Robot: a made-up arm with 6 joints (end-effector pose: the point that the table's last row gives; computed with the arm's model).
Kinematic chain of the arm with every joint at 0, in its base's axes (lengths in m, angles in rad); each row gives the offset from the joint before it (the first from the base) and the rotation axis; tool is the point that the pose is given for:
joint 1: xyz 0 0 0.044 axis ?
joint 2: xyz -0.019 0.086 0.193 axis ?
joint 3: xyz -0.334 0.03 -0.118 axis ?
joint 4: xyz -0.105 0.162 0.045 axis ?
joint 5: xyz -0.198 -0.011 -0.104 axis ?
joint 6: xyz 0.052 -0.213 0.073 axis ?
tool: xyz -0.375 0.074 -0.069
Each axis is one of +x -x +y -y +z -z.
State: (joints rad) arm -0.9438 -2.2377 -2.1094 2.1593 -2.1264 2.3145
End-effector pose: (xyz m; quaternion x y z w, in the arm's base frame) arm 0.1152 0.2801 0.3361 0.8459 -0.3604 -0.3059 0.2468
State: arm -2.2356 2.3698 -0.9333 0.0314 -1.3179 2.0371
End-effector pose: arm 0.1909 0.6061 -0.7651 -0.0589 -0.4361 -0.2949 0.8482
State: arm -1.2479 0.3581 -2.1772 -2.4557 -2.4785 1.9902
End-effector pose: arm -0.1128 0.4750 0.5582 0.6275 -0.3886 -0.6621 0.1299
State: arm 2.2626 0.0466 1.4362 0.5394 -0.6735 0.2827
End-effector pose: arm -0.6131 -0.4353 0.3682 0.7485 0.3538 -0.0285 0.5602
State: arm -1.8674 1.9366 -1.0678 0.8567 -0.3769 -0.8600
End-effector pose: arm 0.4577 0.8051 0.0312 -0.2217 0.9617 -0.0947 0.1302
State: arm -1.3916 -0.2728 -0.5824 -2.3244 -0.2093 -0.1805
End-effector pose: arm -0.9401 -0.2650 -0.0707 0.4082 0.3431 0.1720 0.8283
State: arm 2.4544 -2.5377 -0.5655 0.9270 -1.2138 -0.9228
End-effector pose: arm 0.3500 0.1554 0.4399 0.2551 0.3939 -0.4686 0.7485
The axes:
joint 1: +x
joint 2: +y
joint 3: -z
joint 4: -x
joint 5: -z
joint 6: -y

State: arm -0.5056 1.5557 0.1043 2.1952 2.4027 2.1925
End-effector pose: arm 0.1701 0.7212 0.9761 0.2649 0.6706 -0.6658 0.1916
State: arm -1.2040 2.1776 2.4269 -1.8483 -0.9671 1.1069
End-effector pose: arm -0.2168 0.0029 0.2369 -0.7718 -0.2995 0.3621 0.4283
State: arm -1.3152 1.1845 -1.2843 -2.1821 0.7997 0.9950
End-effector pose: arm -0.2695 1.0264 0.5110 0.0132 0.4259 -0.7654 0.4823
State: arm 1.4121 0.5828 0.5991 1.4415 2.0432 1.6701
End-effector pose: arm -0.7764 -0.6092 0.3402 -0.7055 -0.4442 -0.2024 0.5138
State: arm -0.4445 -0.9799 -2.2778 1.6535 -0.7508 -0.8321
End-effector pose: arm -0.3870 -0.3933 0.2227 0.8391 0.4979 -0.1113 0.1890
